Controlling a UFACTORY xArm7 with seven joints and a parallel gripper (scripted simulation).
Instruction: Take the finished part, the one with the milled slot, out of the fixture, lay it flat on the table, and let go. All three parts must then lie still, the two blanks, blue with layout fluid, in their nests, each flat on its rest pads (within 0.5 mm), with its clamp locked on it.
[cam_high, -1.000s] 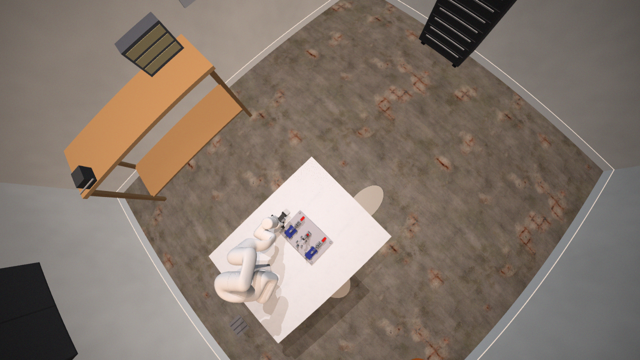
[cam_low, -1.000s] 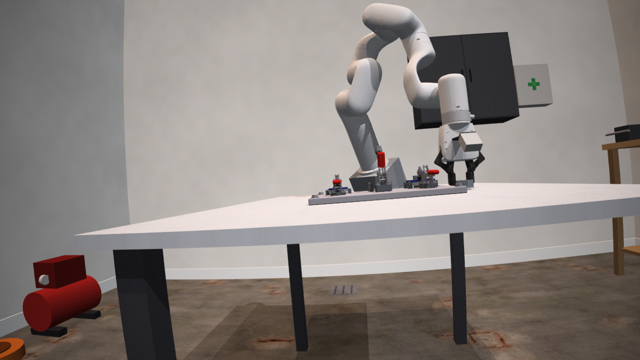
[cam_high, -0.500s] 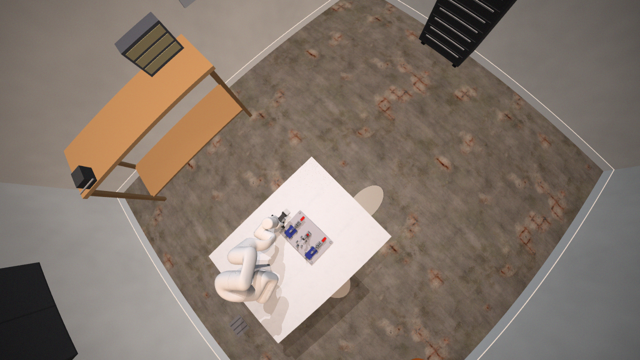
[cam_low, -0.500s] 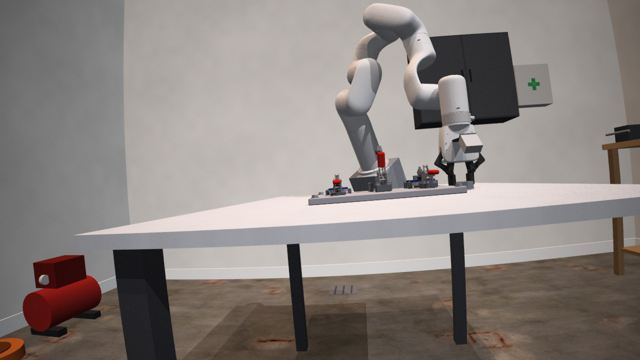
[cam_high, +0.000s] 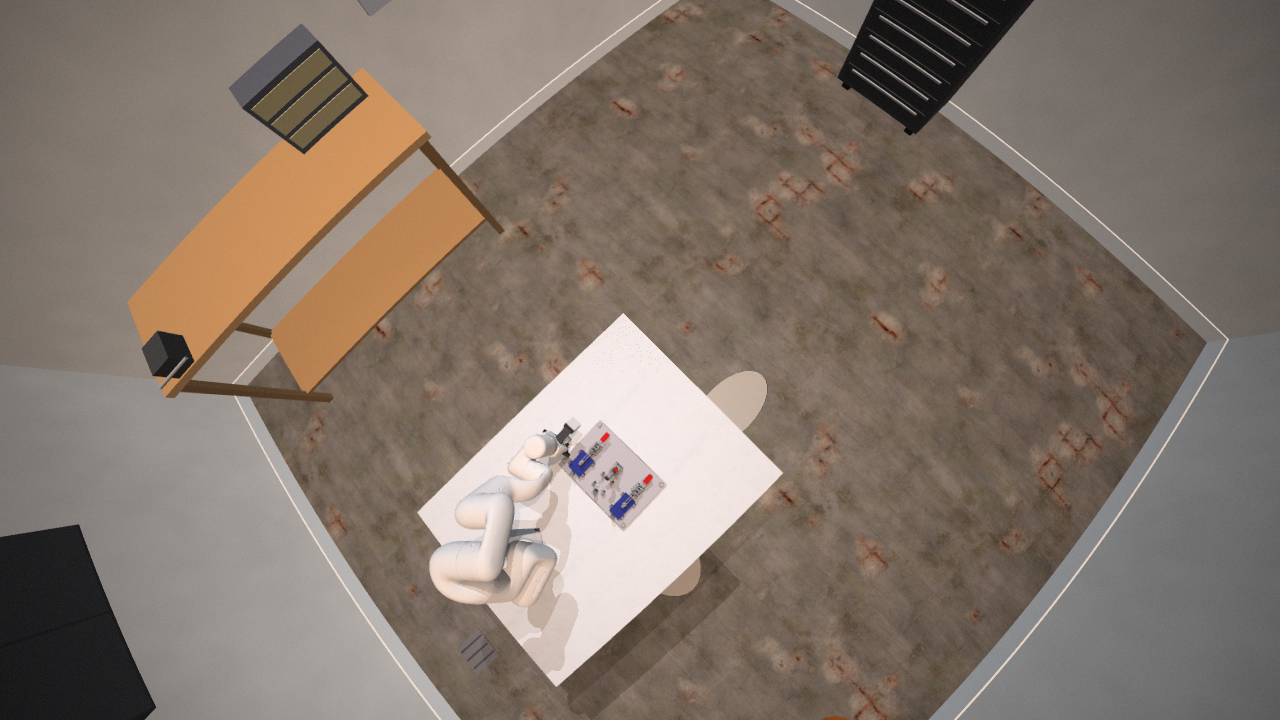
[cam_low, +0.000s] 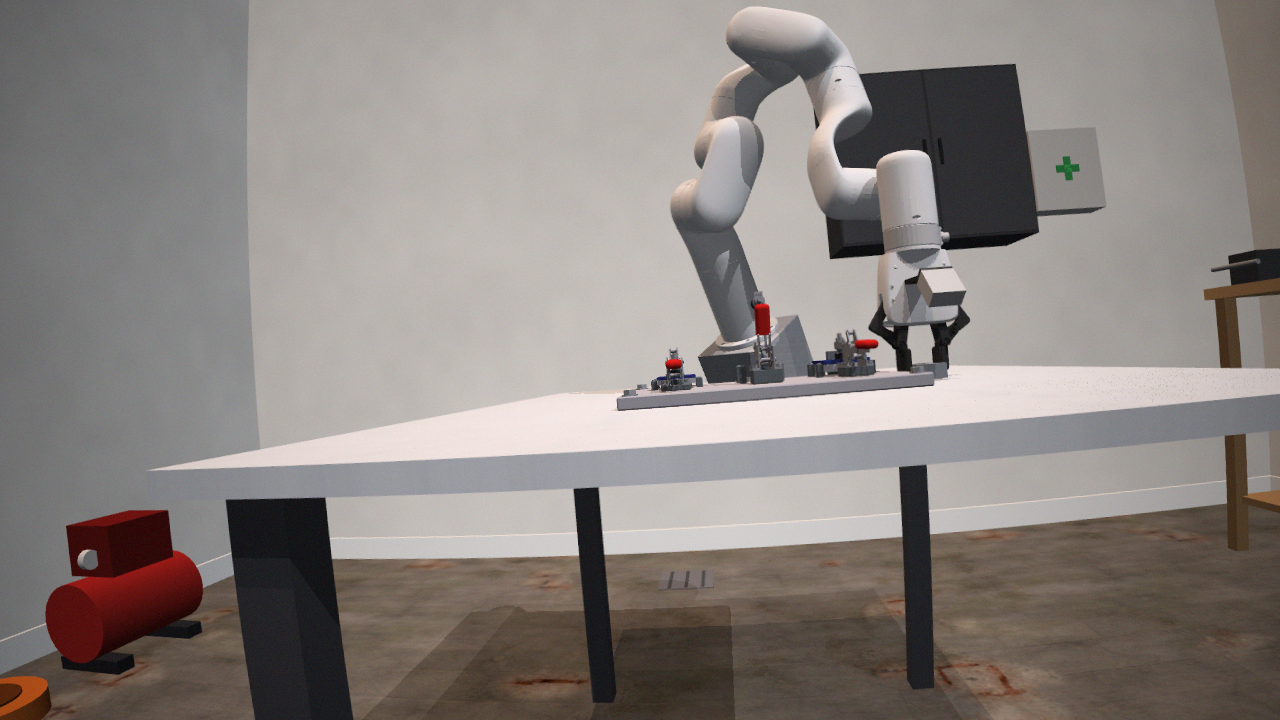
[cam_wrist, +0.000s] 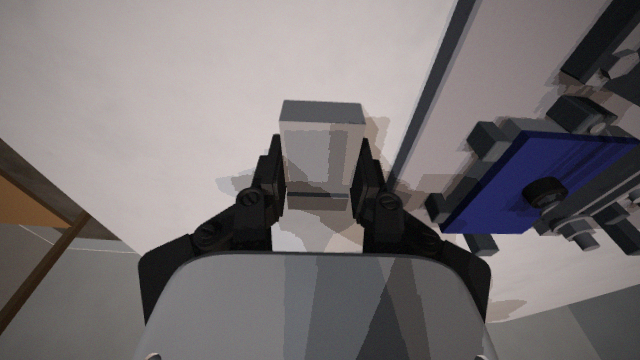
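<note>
Right now the grey finished part is 1 cm behind my hand and 1 cm below it. The rest, counted from my hand: fixture plate: 7 cm ahead, 22 cm to the right, 1 cm below; then blue blank: 2 cm ahead, 33 cm to the right.
</note>
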